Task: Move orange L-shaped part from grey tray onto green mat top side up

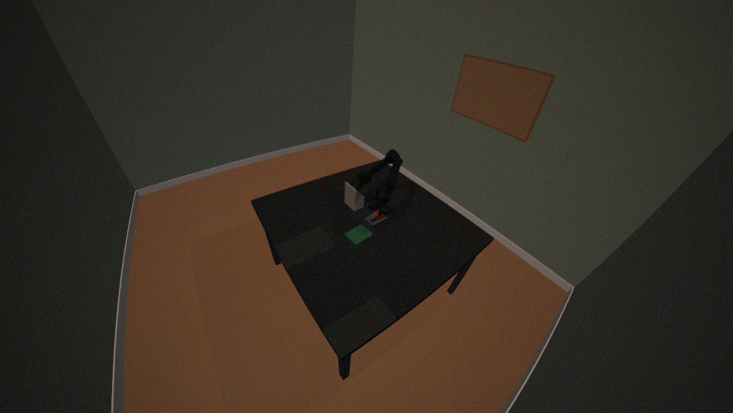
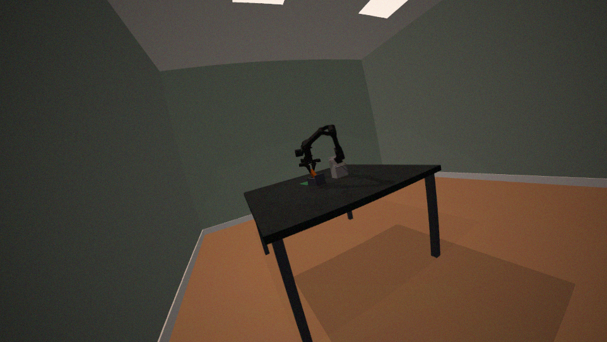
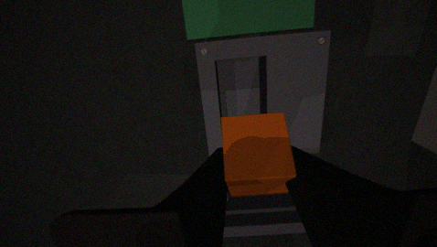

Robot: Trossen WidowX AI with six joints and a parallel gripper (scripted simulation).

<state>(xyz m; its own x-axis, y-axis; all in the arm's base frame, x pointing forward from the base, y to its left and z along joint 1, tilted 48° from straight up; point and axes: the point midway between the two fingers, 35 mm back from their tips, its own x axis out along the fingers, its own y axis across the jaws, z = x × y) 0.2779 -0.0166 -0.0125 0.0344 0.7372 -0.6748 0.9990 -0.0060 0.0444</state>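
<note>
Now: the green mat 14 cm to the right of my gripper tip, 12 cm below it and 1 cm behind it. Round my gripper tip: orange L-shaped part (3 cm to the left, 3 cm below, 2 cm behind).
</note>
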